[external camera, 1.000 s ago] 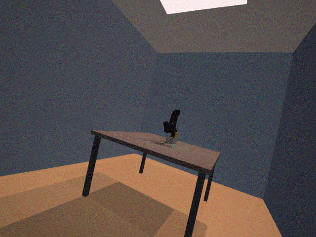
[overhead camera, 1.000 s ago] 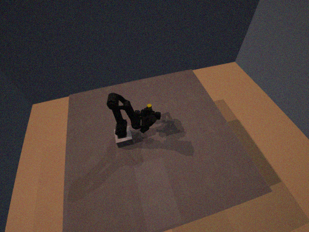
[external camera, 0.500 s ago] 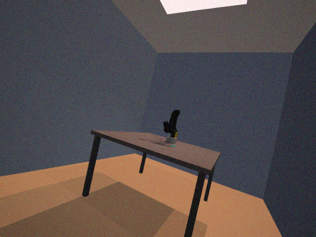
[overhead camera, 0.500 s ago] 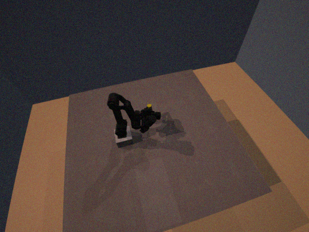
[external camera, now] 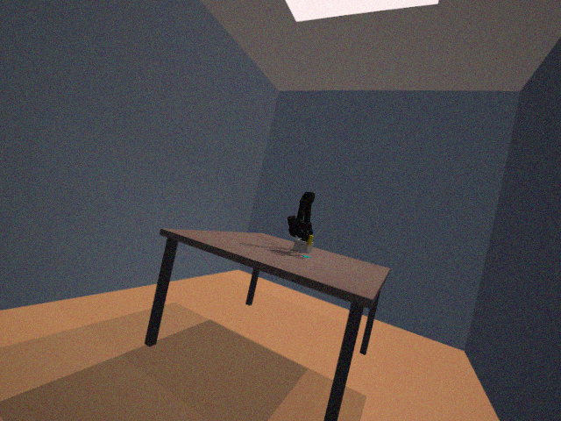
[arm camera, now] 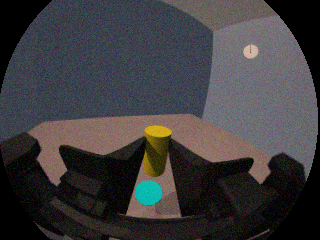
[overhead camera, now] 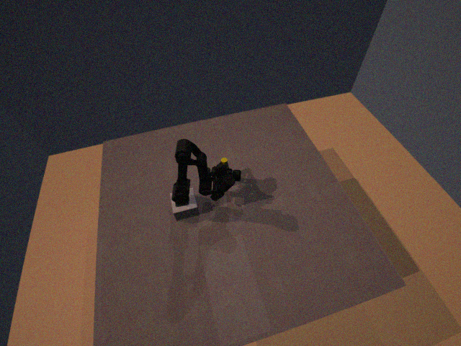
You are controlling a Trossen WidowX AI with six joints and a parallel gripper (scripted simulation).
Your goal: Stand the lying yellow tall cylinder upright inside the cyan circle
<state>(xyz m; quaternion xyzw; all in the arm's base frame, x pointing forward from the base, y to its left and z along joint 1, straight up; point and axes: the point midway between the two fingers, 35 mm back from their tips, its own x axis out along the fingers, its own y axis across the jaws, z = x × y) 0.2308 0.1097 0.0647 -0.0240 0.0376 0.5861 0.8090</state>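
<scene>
My gripper tip is now 14 cm above the cyan circle and 1 cm past it. Also, from my gripper tip: yellow tall cylinder 2 cm below.
</scene>
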